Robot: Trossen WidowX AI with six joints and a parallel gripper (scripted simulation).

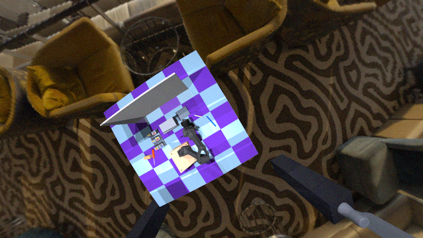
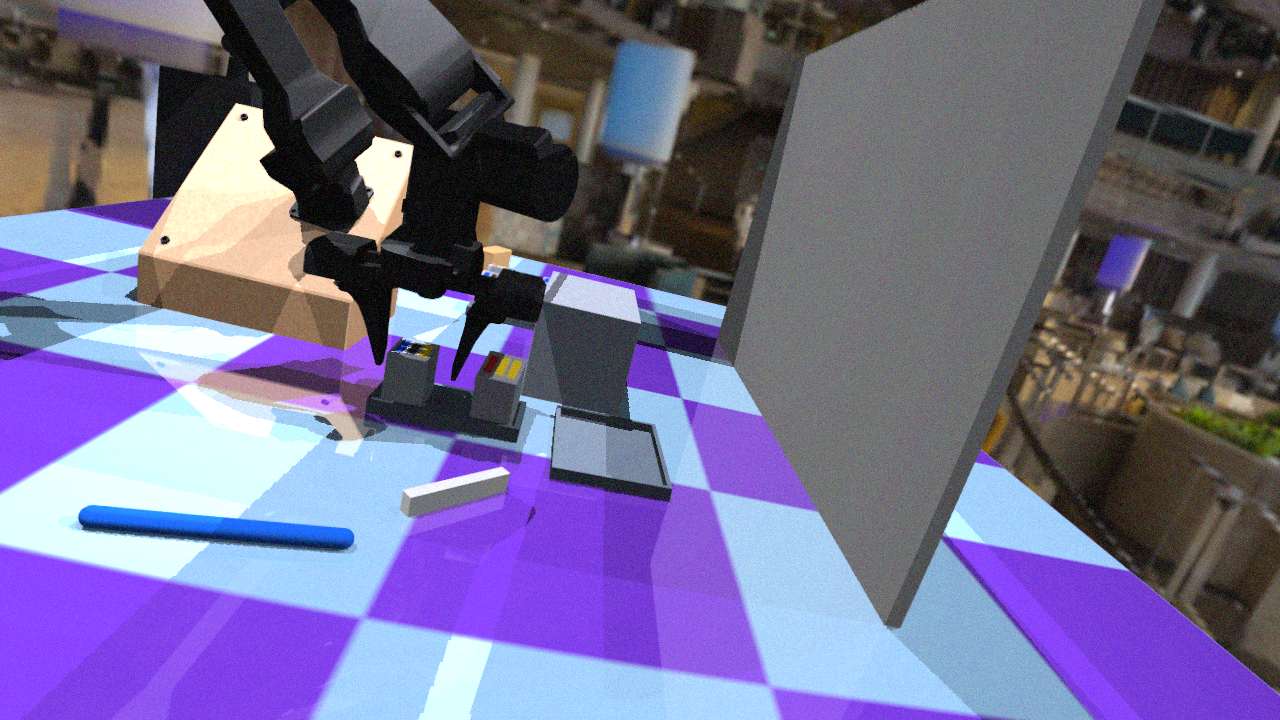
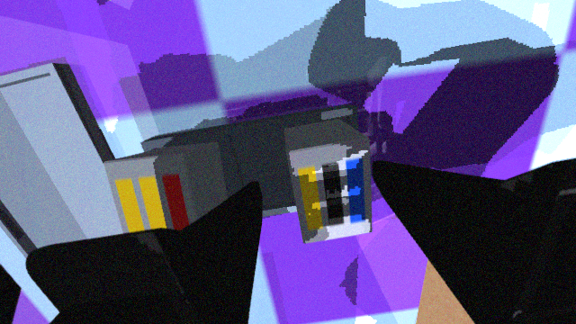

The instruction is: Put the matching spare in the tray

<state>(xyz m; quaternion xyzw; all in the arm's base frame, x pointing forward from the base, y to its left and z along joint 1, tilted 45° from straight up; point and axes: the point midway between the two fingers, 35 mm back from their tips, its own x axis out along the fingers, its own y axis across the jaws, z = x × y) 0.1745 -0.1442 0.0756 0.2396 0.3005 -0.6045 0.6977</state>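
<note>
Now: the grey spare block 10 mm above my gripper tip. The rest, counted from my gripper tip: dark grey tray (180 mm ahead, 10 mm to the left, 30 mm below); then grey rack (30 mm ahead, 20 mm below); then white bar (80 mm ahead, 130 mm to the right, 20 mm below).
</note>
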